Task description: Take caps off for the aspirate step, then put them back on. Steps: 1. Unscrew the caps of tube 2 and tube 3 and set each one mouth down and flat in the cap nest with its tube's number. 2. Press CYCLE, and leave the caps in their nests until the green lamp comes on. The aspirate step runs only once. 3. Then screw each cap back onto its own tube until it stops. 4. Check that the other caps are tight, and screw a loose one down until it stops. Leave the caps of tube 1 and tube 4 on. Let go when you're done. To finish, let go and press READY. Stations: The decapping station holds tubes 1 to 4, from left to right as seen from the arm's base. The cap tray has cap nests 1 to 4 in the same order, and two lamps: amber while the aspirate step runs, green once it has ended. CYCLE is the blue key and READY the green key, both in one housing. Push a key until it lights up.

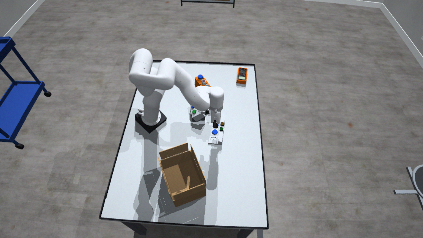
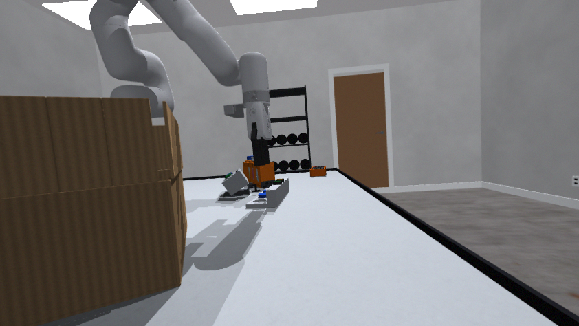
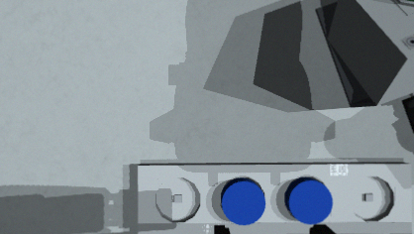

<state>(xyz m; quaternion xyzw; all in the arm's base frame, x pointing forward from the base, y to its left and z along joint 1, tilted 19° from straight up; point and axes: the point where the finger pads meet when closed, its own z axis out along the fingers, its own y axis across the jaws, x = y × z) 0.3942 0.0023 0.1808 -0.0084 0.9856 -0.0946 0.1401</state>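
Now: hand 160 mm past the blue key, 150 mm to the right of it and 60 mm above it. Also, from my hand: green key: 150 mm behind, 100 mm to the left, 60 mm below; then blue cap: 50 mm to the left, 110 mm below; then grey key housing: 140 mm behind, 130 mm to the left, 70 mm below.
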